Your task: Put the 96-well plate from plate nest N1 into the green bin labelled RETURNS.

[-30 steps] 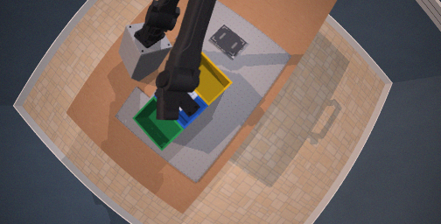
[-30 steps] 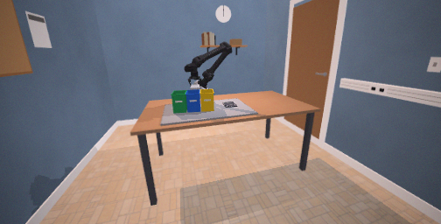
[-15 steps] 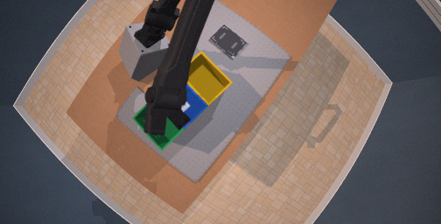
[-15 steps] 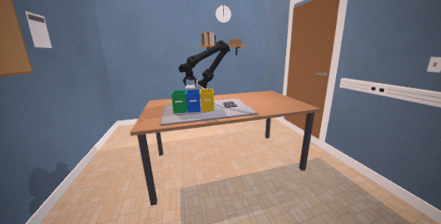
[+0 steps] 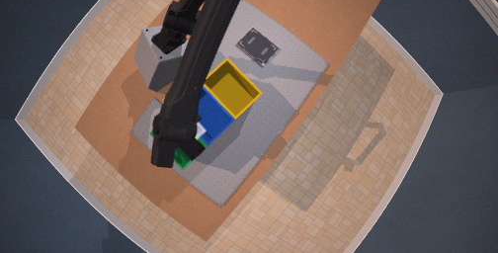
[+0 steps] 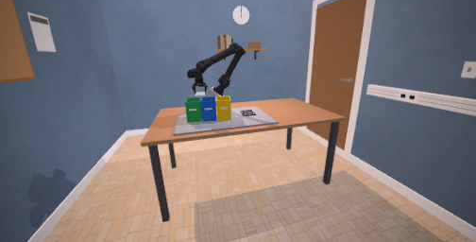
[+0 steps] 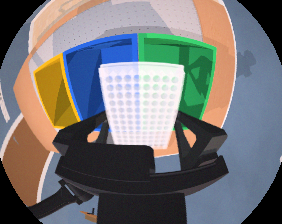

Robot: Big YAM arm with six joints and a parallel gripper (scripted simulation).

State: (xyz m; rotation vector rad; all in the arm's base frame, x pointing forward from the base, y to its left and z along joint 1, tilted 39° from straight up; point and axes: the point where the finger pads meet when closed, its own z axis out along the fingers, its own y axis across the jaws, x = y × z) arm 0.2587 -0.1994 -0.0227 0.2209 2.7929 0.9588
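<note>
The green bin is 10 mm ahead of my hand, 60 mm to the right of it and 140 mm below it. The rest, counted from my hand: yellow bin (20 mm ahead, 200 mm to the left, 140 mm below); then white 96-well plate (right at my hand); then blue bin (20 mm ahead, 70 mm to the left, 140 mm below).
</note>
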